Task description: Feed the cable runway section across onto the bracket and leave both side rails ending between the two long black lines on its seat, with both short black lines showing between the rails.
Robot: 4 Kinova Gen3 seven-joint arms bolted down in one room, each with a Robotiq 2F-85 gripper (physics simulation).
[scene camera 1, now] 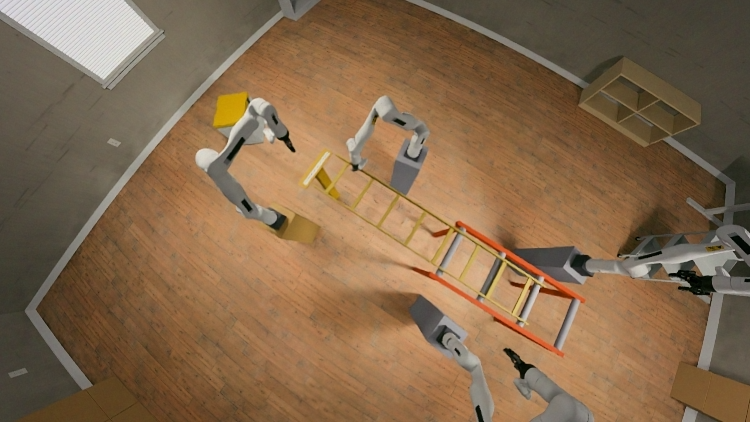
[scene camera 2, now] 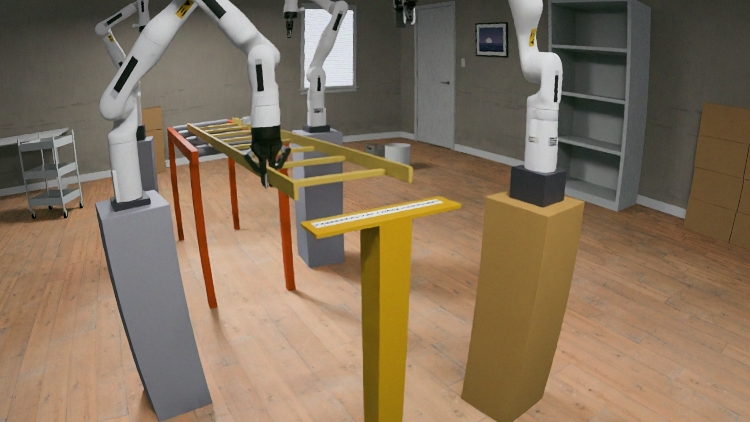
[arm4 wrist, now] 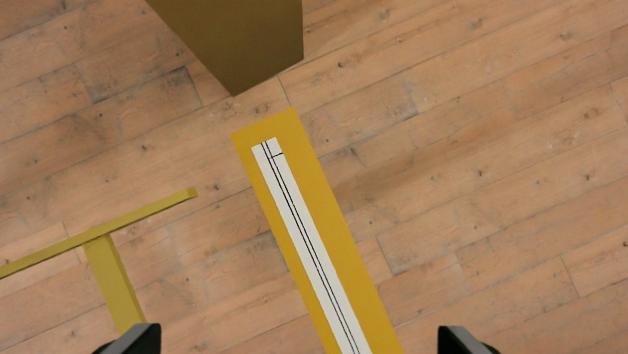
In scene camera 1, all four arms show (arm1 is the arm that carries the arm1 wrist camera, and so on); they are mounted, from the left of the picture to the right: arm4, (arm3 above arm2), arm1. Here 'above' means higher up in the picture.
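Observation:
The yellow ladder-like runway (arm4 wrist: 100, 231) (scene camera 1: 388, 211) (scene camera 2: 285, 183) lies on the red frame's grey rollers. Its free end reaches out toward the yellow bracket (arm4 wrist: 332, 220) (scene camera 1: 326, 183) (scene camera 2: 388, 288). The near rail end is beside the seat, with a gap in the wrist view. Two long black lines and one short line show on the seat's white strip. Arm3's gripper (scene camera 1: 355, 169) is at the runway's upper rail; in scene camera 2 a gripper (scene camera 2: 266, 175) is shut on a rail near its end. Arm4's gripper (arm4 wrist: 300, 345) (scene camera 1: 292, 149) is open. Arm1's gripper (scene camera 1: 676, 281) looks open. Arm2's gripper (scene camera 1: 507, 351) is unclear.
The red frame (scene camera 1: 498, 248) (scene camera 2: 203, 236) stands between grey pedestals (scene camera 1: 550, 262) (scene camera 1: 432, 320). Another grey pedestal (scene camera 1: 406, 170) stands above the runway. A tan pedestal (arm4 wrist: 250, 40) (scene camera 1: 298, 225) (scene camera 2: 519, 293) is close to the bracket. A yellow-topped object (scene camera 1: 231, 109) stands behind arm4.

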